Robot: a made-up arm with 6 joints.
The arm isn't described. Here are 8 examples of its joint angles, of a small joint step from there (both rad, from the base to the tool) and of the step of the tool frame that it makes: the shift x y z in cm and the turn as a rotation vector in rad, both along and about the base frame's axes.
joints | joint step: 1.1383 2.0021 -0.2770 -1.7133 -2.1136 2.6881 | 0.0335 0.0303 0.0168 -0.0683 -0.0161 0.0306
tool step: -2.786 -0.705 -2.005 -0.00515 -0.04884 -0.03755
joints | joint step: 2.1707 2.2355 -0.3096 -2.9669 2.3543 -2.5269 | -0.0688 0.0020 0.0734 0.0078 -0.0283 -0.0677
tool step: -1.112 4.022 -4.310 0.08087 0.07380 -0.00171
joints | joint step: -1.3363 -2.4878 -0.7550 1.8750 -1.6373 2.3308 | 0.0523 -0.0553 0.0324 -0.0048 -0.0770 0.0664
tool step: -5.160 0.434 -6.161 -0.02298 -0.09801 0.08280
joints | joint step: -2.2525 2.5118 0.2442 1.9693 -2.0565 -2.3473 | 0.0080 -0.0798 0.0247 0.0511 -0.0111 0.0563
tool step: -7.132 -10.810 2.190 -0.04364 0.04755 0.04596
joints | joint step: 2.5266 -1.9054 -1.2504 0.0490 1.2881 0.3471 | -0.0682 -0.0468 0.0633 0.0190 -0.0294 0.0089
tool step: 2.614 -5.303 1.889 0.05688 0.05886 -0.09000
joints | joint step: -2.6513 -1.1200 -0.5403 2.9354 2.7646 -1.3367 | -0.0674 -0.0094 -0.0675 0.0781 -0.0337 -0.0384
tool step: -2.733 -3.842 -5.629 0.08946 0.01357 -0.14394
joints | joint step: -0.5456 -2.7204 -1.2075 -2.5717 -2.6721 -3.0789 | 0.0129 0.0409 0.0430 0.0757 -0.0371 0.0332
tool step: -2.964 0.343 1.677 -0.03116 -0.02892 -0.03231
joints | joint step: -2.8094 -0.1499 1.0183 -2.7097 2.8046 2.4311 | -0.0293 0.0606 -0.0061 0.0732 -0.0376 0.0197
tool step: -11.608 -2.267 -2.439 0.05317 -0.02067 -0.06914
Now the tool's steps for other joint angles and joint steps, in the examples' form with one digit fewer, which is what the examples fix.
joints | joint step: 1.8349 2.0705 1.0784 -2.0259 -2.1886 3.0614 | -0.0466 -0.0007 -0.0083 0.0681 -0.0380 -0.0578
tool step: 6.34 0.95 -0.43 -0.0309 -0.0186 0.0686
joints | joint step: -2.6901 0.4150 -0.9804 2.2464 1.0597 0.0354 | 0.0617 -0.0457 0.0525 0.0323 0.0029 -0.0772
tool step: 1.20 -4.75 4.71 0.0135 0.0572 0.0474
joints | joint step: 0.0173 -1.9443 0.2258 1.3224 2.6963 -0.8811 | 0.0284 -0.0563 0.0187 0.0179 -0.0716 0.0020
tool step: -1.08 -3.91 -9.54 0.0675 -0.0568 0.0569
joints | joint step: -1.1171 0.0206 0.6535 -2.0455 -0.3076 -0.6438 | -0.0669 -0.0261 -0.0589 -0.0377 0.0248 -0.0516
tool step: -4.14 -0.48 -1.94 0.0852 -0.0491 -0.0285
